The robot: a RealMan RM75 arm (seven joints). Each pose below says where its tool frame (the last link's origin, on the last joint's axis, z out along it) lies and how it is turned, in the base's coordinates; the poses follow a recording.
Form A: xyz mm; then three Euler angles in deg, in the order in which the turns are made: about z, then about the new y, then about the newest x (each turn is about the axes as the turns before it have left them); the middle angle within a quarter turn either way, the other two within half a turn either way.
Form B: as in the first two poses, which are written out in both.
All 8 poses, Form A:
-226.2 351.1 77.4 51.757 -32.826 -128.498
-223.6 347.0 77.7 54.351 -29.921 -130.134
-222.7 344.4 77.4 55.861 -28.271 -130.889
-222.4 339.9 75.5 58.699 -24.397 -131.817
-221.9 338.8 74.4 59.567 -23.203 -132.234
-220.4 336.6 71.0 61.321 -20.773 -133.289
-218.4 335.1 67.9 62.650 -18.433 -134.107
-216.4 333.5 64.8 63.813 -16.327 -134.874
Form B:
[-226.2 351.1 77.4], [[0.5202 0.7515 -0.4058], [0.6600 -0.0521 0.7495], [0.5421 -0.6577 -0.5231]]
[-223.6 347.0 77.7], [[0.5051 0.7460 -0.4339], [0.7043 -0.0658 0.7069], [0.4988 -0.6626 -0.5587]]
[-222.7 344.4 77.4], [[0.4943 0.7427 -0.4517], [0.7290 -0.0710 0.6809], [0.4736 -0.6658 -0.5765]]
[-222.4 339.9 75.5], [[0.4731 0.7296 -0.4937], [0.7782 -0.0834 0.6225], [0.4131 -0.6787 -0.6072]]
[-221.9 338.8 74.4], [[0.4656 0.7273 -0.5043], [0.7925 -0.0889 0.6034], [0.3940 -0.6805 -0.6178]]
[-220.4 336.6 71.0], [[0.4487 0.7255 -0.5219], [0.8203 -0.1026 0.5627], [0.3547 -0.6806 -0.6411]]
[-218.4 335.1 67.9], [[0.4359 0.7225 -0.5367], [0.8426 -0.1181 0.5254], [0.3162 -0.6812 -0.6603]]
[-216.4 333.5 64.8], [[0.4235 0.7210 -0.5484], [0.8612 -0.1326 0.4907], [0.2811 -0.6801 -0.6771]]

